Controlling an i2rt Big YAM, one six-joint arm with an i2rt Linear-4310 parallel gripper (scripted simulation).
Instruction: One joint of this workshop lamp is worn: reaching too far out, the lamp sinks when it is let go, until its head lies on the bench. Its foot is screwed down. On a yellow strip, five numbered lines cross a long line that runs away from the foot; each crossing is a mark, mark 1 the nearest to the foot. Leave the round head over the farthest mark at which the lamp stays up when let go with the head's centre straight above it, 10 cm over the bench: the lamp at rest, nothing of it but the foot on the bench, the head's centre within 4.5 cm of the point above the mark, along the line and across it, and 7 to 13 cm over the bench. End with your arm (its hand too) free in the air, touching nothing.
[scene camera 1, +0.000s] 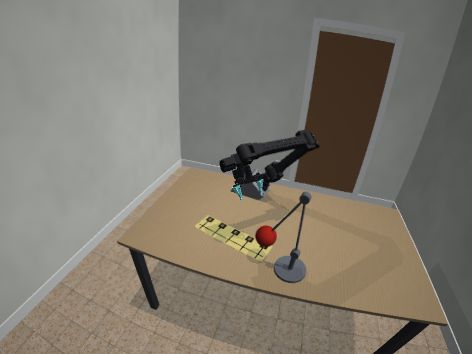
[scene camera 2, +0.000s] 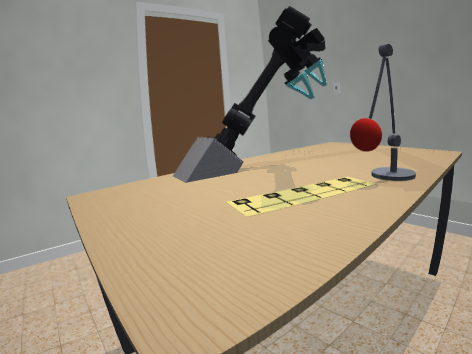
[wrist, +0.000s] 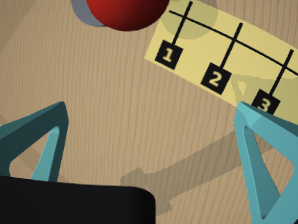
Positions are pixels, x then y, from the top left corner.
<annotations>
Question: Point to the gripper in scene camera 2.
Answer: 319, 91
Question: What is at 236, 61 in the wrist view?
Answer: A yellow strip.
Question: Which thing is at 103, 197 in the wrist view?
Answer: The gripper.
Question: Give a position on a yellow strip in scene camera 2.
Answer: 250, 206
</annotations>
